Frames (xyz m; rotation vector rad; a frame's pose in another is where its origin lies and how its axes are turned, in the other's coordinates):
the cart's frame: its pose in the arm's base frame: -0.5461 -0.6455 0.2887 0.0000 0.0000 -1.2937
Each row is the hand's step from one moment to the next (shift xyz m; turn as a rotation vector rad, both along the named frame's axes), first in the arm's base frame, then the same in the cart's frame.
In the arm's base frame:
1: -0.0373 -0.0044 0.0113 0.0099 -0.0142 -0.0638
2: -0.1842 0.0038 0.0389 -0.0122 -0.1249 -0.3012
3: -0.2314 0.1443 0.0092 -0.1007 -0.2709 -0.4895
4: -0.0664 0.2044 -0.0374 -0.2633 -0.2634 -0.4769
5: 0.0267 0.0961 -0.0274 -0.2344 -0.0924 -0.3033
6: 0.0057 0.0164 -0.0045 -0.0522 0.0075 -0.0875
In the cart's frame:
1: -0.0060 -0.0371 0.0113 0.0164 0.0056 -0.0638
2: -0.0540 -0.1761 0.0389 0.1168 -0.0459 -0.3012
3: -0.2021 -0.1831 0.0092 0.2330 -0.1710 -0.4895
4: -0.2148 -0.0080 -0.0374 0.1813 -0.3253 -0.4769
5: -0.0851 0.0520 -0.0274 0.0248 -0.2507 -0.3033
6: -0.0142 0.0100 -0.0045 -0.0215 -0.0482 -0.0875

